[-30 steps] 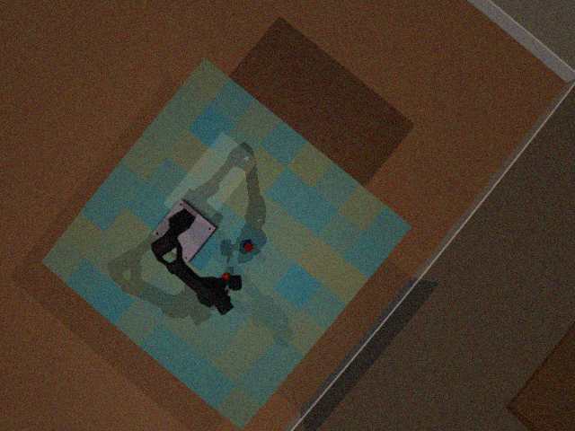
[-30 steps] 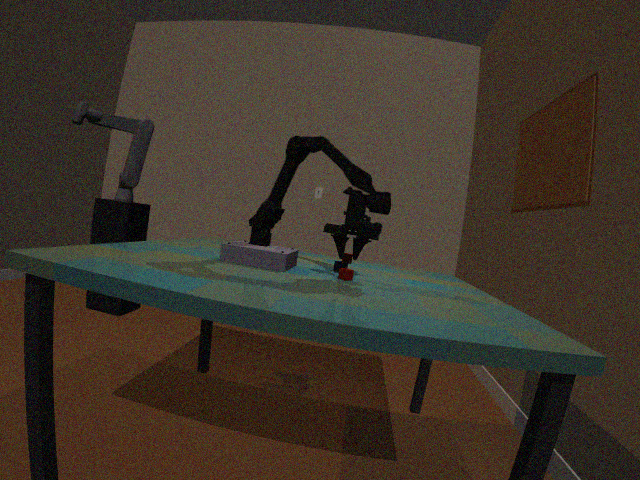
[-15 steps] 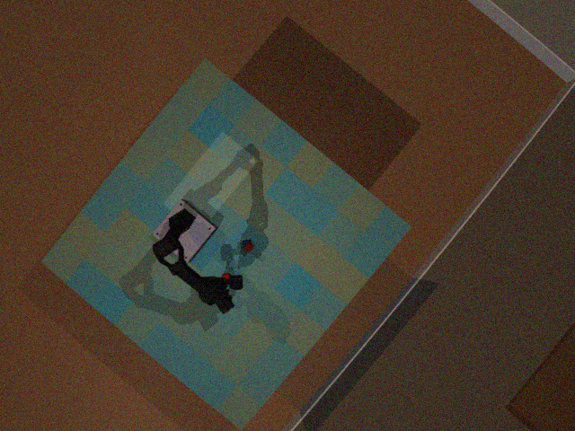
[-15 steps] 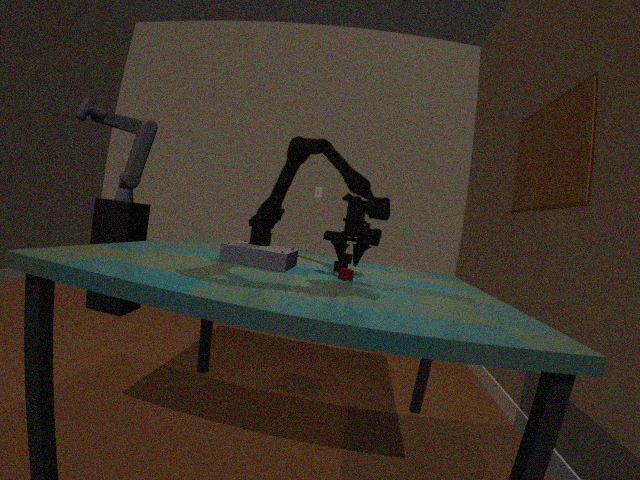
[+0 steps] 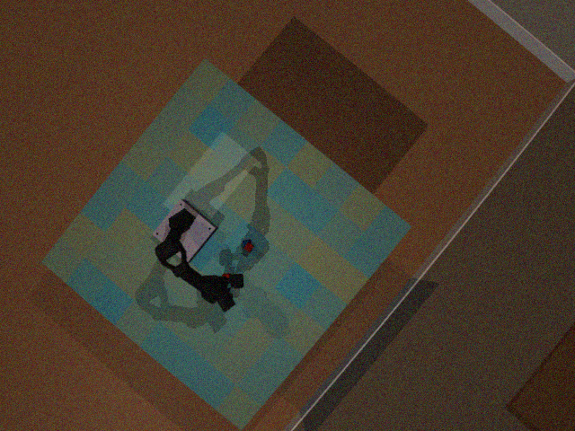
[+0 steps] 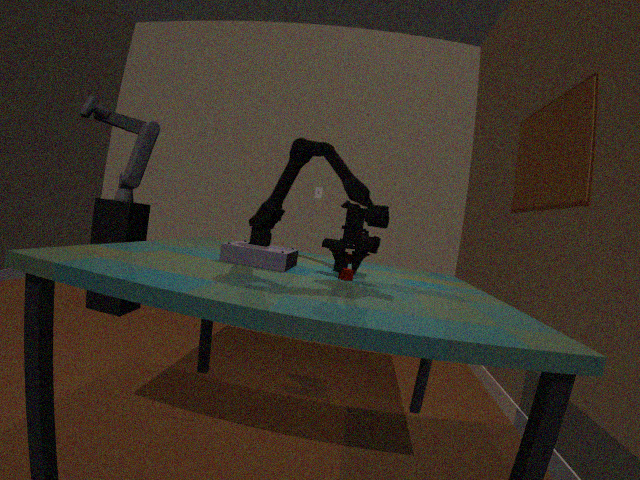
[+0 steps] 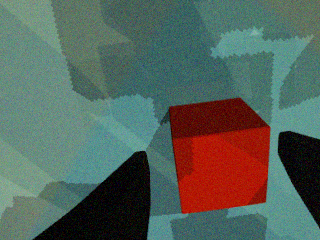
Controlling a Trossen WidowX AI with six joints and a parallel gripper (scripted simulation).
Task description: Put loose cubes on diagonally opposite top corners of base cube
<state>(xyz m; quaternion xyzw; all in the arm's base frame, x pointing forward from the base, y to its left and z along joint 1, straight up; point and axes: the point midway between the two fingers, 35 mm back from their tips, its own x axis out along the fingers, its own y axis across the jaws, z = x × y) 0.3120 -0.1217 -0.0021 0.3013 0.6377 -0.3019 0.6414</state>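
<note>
Right now my gripper tip is 19 cm to the right of the red cube and 3 cm below it. The rest, counted from my gripper tip: blue cube: 19 cm to the left, 2 cm behind.
</note>
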